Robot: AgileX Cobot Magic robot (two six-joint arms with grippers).
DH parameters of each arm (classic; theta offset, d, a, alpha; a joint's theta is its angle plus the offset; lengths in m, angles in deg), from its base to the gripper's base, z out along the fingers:
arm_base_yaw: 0 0.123 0 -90
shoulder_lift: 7.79 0 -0.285 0
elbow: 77.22 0 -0.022 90
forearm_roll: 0 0.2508 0 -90
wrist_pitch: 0 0 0.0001 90
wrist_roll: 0 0.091 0 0
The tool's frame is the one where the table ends.
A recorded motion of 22 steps. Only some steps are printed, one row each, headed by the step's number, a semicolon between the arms.
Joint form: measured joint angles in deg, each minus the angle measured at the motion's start. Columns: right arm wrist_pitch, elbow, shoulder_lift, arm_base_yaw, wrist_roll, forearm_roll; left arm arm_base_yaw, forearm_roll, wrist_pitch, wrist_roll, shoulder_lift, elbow.
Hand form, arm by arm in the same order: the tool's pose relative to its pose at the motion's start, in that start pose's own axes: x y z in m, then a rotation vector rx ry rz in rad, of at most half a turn. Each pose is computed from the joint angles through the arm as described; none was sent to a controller.
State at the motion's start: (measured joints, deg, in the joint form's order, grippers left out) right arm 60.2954 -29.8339 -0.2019 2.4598 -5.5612 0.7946; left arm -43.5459 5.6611 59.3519 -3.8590 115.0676 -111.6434
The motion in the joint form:
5: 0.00 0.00 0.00 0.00 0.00 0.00; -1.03 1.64 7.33 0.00 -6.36 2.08
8: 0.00 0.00 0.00 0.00 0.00 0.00; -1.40 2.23 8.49 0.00 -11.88 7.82
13: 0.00 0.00 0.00 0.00 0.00 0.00; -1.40 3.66 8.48 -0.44 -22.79 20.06
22: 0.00 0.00 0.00 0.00 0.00 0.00; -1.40 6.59 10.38 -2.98 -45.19 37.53
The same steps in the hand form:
5: 0.0000 0.0000 0.0000 0.0000 0.0000 0.0000; 0.0119 -0.0005 -0.0457 -0.0236 0.0502 0.0208
8: 0.0000 0.0000 0.0000 0.0000 0.0000 0.0000; 0.0297 0.0005 -0.0679 -0.0314 0.0730 0.0308
13: 0.0000 0.0000 0.0000 0.0000 0.0000 0.0000; 0.0700 0.0076 -0.1026 -0.0549 0.0939 0.0363
22: 0.0000 0.0000 0.0000 0.0000 0.0000 0.0000; 0.1517 0.0227 -0.1798 -0.1039 0.0355 -0.0007

